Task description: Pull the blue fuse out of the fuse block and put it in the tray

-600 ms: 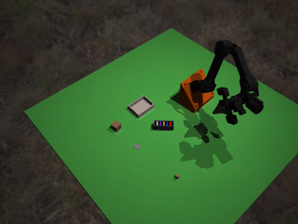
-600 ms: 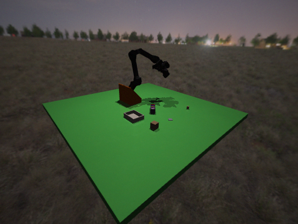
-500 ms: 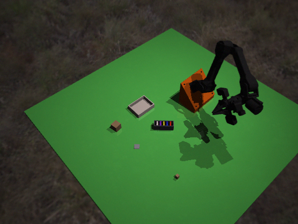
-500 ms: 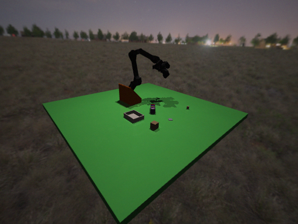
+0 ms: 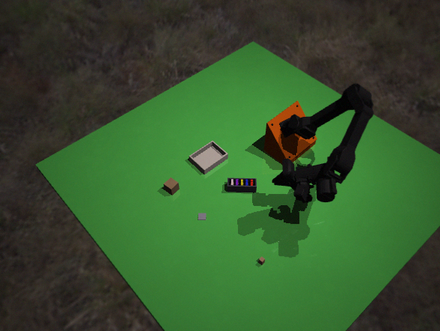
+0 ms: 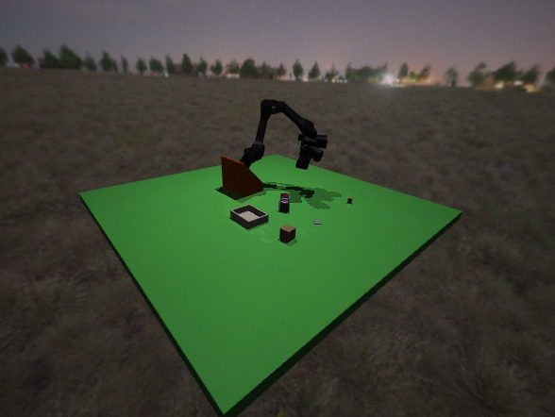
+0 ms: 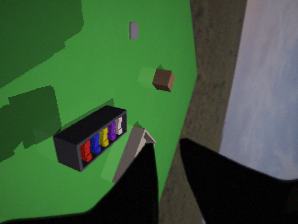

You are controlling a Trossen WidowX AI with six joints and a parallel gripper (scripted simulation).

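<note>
The red fuse is 110 mm to the right of my gripper tip and 140 mm below it. Round my gripper tip: yellow fuse 30 mm ahead, 140 mm to the right, 140 mm below; then blue fuse 10 mm ahead, 130 mm to the right, 140 mm below; then purple fuse 40 mm ahead, 150 mm to the right, 140 mm below.
</note>
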